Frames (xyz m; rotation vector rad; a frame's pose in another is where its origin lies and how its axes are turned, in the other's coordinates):
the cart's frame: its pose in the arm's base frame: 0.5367 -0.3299 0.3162 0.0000 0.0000 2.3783
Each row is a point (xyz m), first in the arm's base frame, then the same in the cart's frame.
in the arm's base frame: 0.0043 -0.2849 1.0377
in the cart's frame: 0.4158 0.3355 0.7215
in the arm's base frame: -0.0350 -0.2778 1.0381
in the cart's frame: 0.4491 0.3576 0.7219
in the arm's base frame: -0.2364 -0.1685 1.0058
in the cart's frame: 0.6702 0.4178 0.6896
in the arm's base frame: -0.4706 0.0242 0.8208
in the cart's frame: 0.9726 0.4405 0.5046
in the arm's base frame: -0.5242 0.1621 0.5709
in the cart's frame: 1.1067 0.3779 0.2547
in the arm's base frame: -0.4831 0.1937 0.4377
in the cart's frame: 1.0988 0.3267 0.1215
